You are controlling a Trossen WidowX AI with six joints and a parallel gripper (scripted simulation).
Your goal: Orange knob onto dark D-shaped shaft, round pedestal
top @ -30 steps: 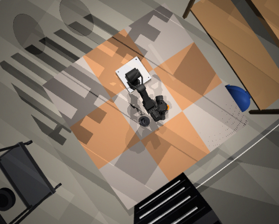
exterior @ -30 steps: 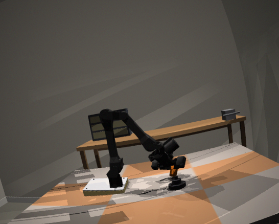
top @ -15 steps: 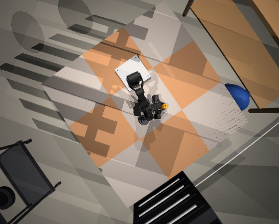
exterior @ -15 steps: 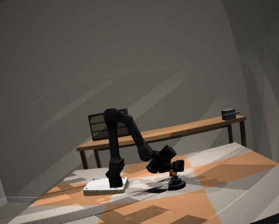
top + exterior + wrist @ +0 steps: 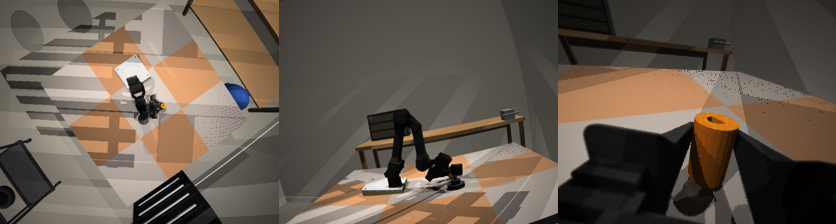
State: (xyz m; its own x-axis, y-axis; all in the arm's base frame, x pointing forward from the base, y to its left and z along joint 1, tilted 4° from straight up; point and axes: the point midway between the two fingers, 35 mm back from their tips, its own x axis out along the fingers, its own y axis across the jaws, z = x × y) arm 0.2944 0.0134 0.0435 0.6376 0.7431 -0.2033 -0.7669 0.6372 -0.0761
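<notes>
My gripper tip is 10 mm past the orange knob, 10 mm to the left of it and 10 mm above it. From my gripper tip the other things lie so: round dark pedestal: 30 mm behind, 190 mm to the right, 20 mm below.
</notes>
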